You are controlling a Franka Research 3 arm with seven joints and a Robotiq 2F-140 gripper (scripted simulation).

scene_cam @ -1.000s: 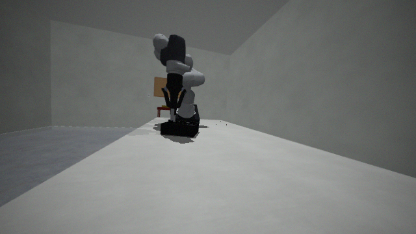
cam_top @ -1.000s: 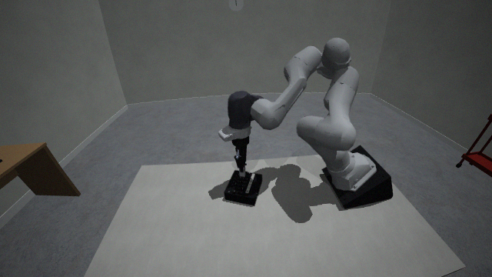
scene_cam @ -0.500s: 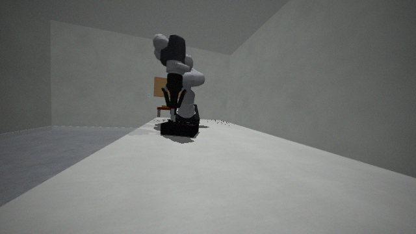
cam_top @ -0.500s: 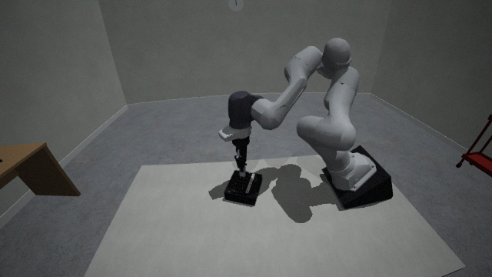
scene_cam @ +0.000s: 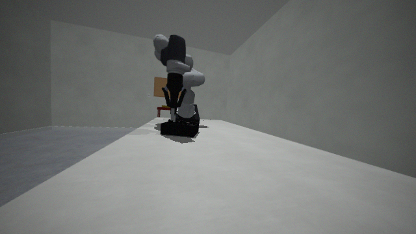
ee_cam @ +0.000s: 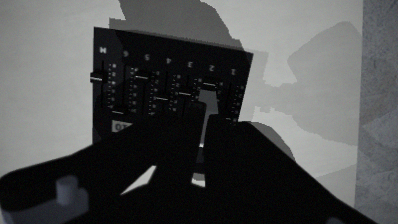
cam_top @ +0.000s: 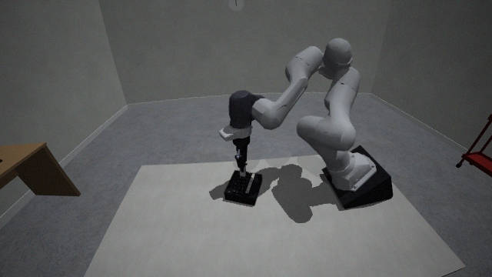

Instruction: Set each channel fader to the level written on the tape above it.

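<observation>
Right now the channel 2 fader cap is 30 mm below my hand, 20 mm ahead of it and 10 mm to the right of it. The rest, counted from my hand: channel 1 fader cap: 30 mm below, 20 mm to the right, 20 mm behind; then master fader cap: 100 mm to the left, 50 mm ahead, 30 mm below.
</observation>
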